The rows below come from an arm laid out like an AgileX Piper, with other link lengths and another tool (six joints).
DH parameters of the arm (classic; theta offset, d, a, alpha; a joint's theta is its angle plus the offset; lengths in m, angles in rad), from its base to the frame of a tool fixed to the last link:
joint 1: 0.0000 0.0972 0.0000 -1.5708
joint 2: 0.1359 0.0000 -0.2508 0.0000
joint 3: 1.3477 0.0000 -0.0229 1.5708
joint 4: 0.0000 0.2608 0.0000 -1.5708
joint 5: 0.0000 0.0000 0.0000 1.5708
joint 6: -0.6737 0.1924 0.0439 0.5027
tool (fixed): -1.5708 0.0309 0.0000 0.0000
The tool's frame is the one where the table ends.
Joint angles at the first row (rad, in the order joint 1, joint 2, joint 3, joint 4, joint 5, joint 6):
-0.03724, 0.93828, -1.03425, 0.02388, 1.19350, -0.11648
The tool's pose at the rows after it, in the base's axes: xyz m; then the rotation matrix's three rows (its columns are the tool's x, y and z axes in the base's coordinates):
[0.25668 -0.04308 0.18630], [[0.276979 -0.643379 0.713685], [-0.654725 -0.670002 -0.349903], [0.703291 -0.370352 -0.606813]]
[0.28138 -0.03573 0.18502], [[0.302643 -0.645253 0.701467], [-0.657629 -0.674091 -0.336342], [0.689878 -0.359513 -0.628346]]
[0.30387 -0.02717 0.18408], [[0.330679 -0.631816 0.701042], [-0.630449 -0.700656 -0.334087], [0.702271 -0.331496 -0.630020]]
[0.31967 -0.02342 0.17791], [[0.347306 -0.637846 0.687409], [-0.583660 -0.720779 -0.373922], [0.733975 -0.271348 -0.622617]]
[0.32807 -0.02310 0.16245], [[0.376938 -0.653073 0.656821], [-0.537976 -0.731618 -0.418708], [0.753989 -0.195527 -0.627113]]
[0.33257 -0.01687 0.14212], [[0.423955 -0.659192 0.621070], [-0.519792 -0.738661 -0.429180], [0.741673 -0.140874 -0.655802]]
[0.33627 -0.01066 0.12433], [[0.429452 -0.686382 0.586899], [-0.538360 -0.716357 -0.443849], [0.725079 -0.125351 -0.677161]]
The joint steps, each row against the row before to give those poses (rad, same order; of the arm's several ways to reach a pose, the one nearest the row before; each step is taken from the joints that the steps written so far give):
0.01018, 0.14088, -0.08770, 0.00001, -0.00660, 0.02342
0.02707, 0.11697, -0.08853, -0.00001, -0.00260, 0.01781
0.05298, 0.09724, -0.07669, -0.03807, -0.00482, 0.02518
0.06476, 0.08130, -0.04498, -0.09141, -0.00496, 0.06507
0.04456, 0.07194, -0.00868, -0.07988, -0.00248, 0.05557
0.02678, 0.06863, -0.00229, -0.01920, 0.00004, 0.02442
0.01364, 0.05452, 0.00006, -0.00313, -0.01653, 0.05242

